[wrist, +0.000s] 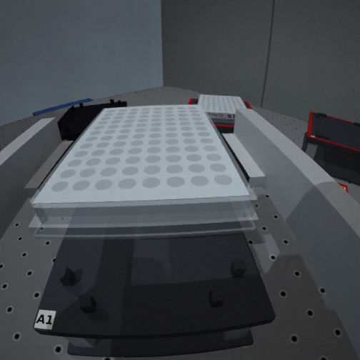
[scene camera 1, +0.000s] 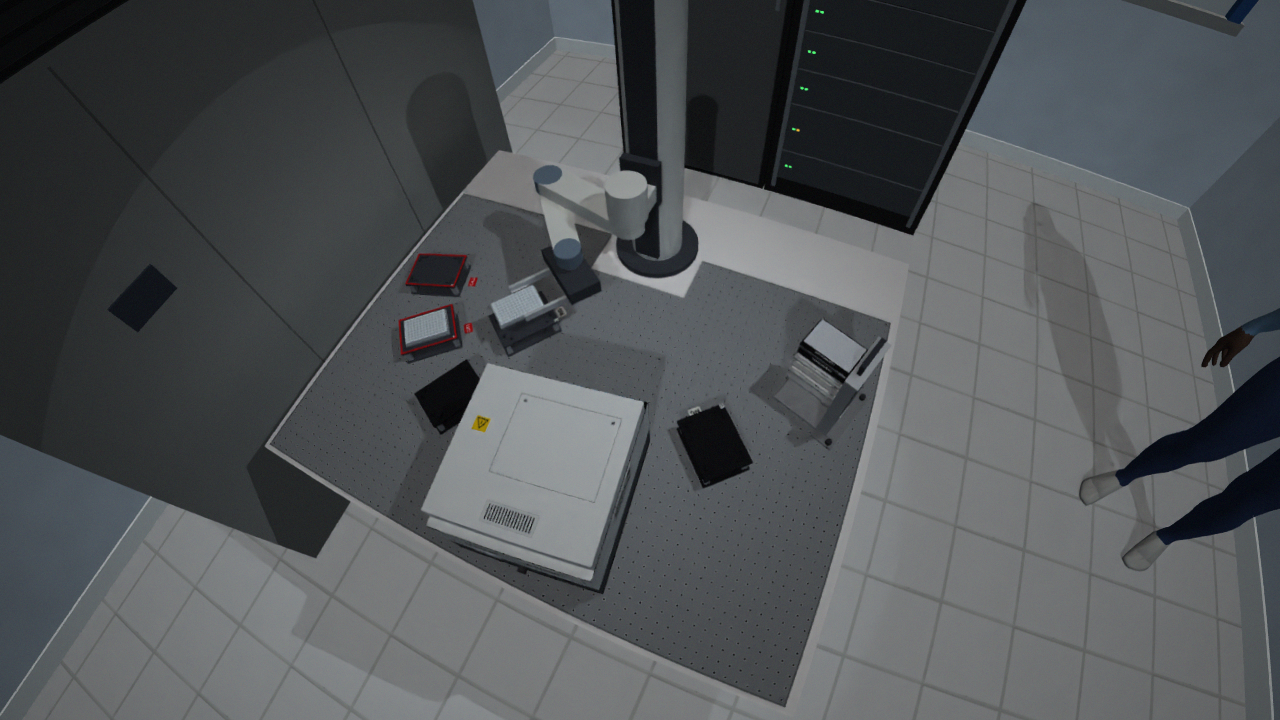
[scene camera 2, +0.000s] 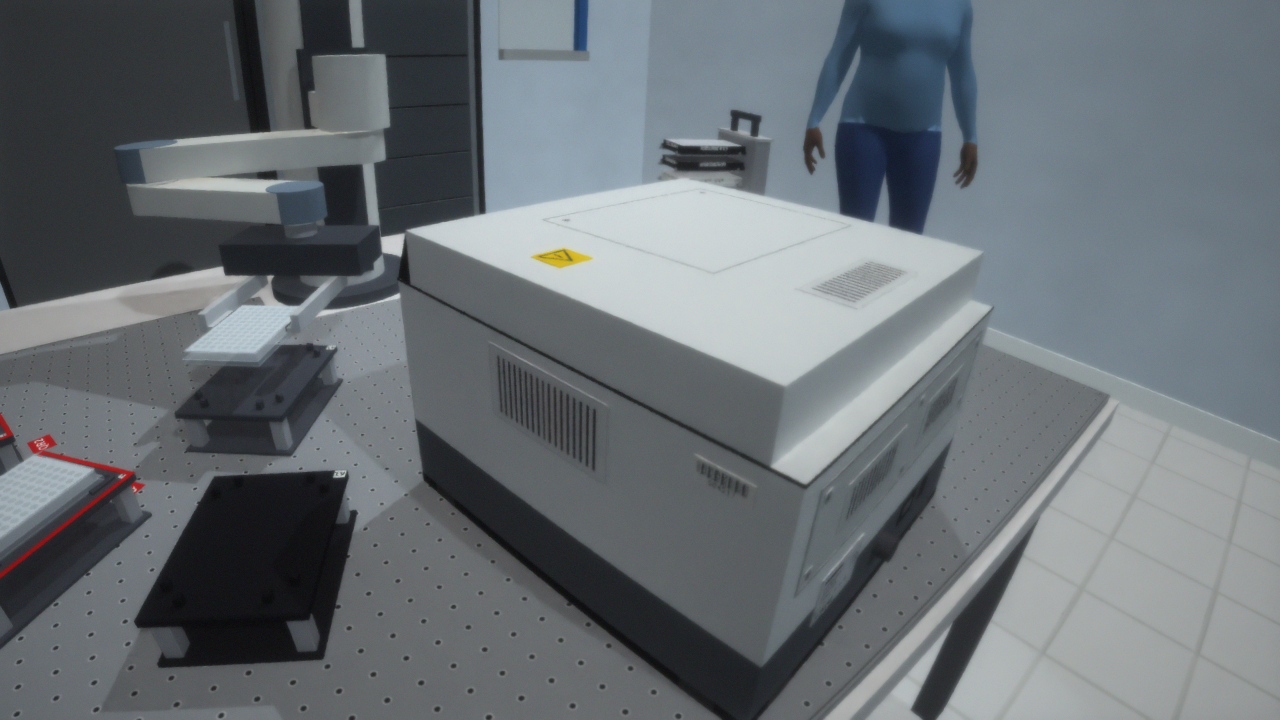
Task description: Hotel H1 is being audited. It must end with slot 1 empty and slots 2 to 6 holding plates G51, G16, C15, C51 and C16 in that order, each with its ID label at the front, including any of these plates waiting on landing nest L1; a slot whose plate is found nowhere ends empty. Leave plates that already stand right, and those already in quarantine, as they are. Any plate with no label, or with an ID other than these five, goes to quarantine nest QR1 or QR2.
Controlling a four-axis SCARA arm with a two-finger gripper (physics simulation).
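Frame: origin at the arm's base, x back, y right, z up, level; metres.
Where they show: gripper, between the fingertips: [scene camera 1: 517,303] [scene camera 2: 248,323]; arm's base, origin of its link: [scene camera 1: 657,246].
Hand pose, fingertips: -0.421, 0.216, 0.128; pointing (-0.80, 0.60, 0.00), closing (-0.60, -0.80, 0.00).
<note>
Each offset is from my fingertips to the top centre of the thing, as dx, dy, dz.
My gripper [scene camera 1: 528,302] [scene camera 2: 253,320] [wrist: 145,127] is shut on a clear-skirted white well plate @[-0.001, +0.001, -0.004] [scene camera 1: 517,307] [scene camera 2: 241,329] [wrist: 137,150], held level a little above the black nest marked A1 @[-0.001, -0.001, -0.055] [scene camera 1: 529,336] [scene camera 2: 259,404] [wrist: 150,320]. The plate's near face in the wrist view shows no label. Hotel H1 [scene camera 1: 841,411] [scene camera 2: 756,152] stands at the table's right with several plates; its labels are too small to read. Landing nest L1 @[-0.272, +0.062, -0.055] [scene camera 1: 447,396] [scene camera 2: 250,546] [wrist: 92,119] holds no plate. A labelled plate @[-0.134, +0.240, -0.051] [scene camera 1: 426,328] [scene camera 2: 35,492] [wrist: 221,103] sits on one red-rimmed quarantine nest; the other red-rimmed nest @[+0.053, +0.345, -0.059] [scene camera 1: 436,270] [wrist: 336,131] is empty.
A large white instrument @[-0.381, -0.299, +0.140] [scene camera 1: 546,465] [scene camera 2: 626,358] stands beside L1. Another black nest @[-0.135, -0.594, -0.060] [scene camera 1: 714,443] lies between the instrument and the hotel. The arm's column [scene camera 1: 671,134] rises at the back of the table. A person [scene camera 1: 1190,447] [scene camera 2: 895,116] stands beyond the right side.
</note>
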